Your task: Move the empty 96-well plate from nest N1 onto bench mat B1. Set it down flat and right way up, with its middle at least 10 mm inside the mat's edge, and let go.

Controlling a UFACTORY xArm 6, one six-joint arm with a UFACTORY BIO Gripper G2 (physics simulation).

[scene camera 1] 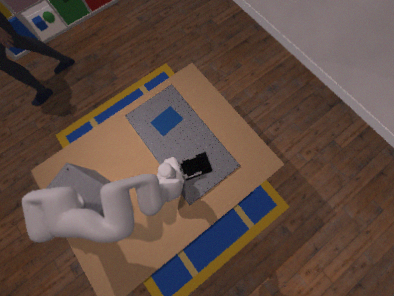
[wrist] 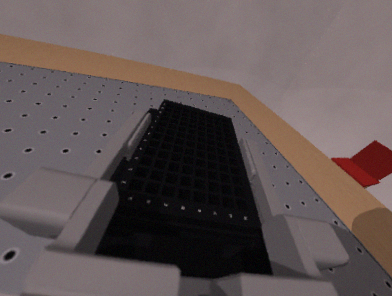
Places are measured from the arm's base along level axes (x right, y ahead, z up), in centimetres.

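Pixels of known places: hand at its tool point: (scene camera 1: 195, 165) (wrist: 194, 148).
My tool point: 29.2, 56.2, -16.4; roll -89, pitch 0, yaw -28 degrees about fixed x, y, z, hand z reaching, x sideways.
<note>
Behind a point stands the place of what it marks, as x, y, z.
The black 96-well plate (scene camera 1: 196, 164) @(29.3, 57.2, -17.1) (wrist: 192, 160) @(28.4, 55.0, -16.4) is right way up, its wells and row marks showing in the wrist view. My gripper (scene camera 1: 195, 165) @(29.2, 56.2, -16.4) (wrist: 194, 146) @(29.2, 56.2, -16.4) is shut on it, one finger along each long side. A black edge of nest N1 (wrist: 118, 176) @(23.5, 54.2, -16.0) shows beside and below the plate. The plate looks level and at most slightly above the nest; the gap is hard to judge. The blue bench mat B1 (scene camera 1: 167, 120) @(-3.9, 65.9, -19.3) lies flat on the grey board, apart from the plate, toward the board's far end. It does not show in the wrist view.
The grey perforated board (scene camera 1: 185, 135) @(11.5, 66.3, -19.5) (wrist: 50, 145) @(18.3, 61.5, -19.5) lies on the tan table (scene camera 1: 230, 125) @(27.7, 90.6, -20.9) (wrist: 75, 55) @(15.6, 95.6, -20.8). My arm (scene camera 1: 117, 205) @(27.6, 26.4, 35.1) reaches in from the left. A person's legs (scene camera 1: 25, 75) show beyond the table. A red object (wrist: 372, 162) is past the table edge.
</note>
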